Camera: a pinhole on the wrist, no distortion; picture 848 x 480 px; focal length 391.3 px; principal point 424.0 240.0 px. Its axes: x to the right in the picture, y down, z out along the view. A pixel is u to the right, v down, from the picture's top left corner.
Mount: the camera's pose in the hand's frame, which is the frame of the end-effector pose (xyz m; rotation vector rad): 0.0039 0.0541 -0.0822 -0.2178 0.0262 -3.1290
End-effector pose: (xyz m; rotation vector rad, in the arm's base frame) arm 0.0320 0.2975 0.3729 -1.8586 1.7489 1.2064
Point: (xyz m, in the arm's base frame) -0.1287 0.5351 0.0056
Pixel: 385.3 281.8
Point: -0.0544 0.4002 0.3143
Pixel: 513.9 255.9
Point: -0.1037 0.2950 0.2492
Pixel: 286.6 171.9
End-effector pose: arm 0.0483 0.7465 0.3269 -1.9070 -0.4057 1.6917
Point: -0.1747 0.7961 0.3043
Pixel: 470.8 297.5
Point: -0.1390 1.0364 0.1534
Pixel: 191.4 404.5
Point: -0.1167 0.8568 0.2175
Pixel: 313.2 311.6
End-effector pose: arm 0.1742 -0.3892 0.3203 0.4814 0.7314 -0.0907
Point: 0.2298 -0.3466 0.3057
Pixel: 266.0 269.4
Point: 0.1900 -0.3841 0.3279
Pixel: 465.7 409.8
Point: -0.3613 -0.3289 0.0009
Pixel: behind the camera
